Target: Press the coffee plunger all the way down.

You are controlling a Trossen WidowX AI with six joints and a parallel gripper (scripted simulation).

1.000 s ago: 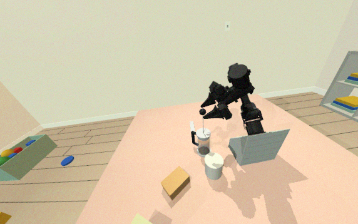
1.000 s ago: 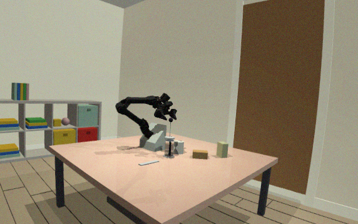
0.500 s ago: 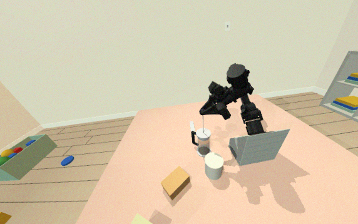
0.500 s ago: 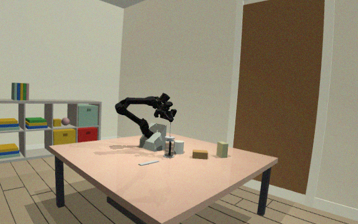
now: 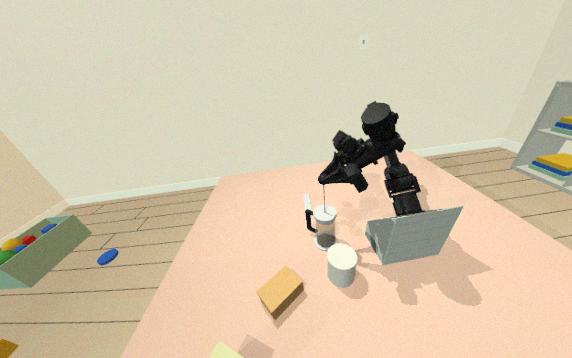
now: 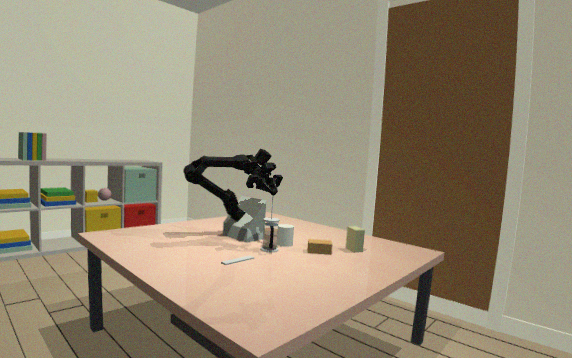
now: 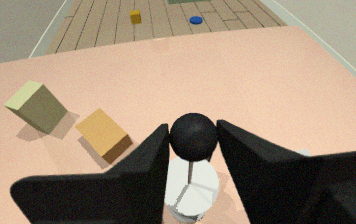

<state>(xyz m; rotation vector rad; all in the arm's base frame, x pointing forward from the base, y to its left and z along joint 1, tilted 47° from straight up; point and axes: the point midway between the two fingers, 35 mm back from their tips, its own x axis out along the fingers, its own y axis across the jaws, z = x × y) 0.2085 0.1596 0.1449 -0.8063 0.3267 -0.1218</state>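
Right now my gripper tip is 14 cm above the coffee press, 1 cm to the left of it and 1 cm short of it. The rest, counted from my gripper tip: orange block (25 cm below, 18 cm to the left, 13 cm ahead).
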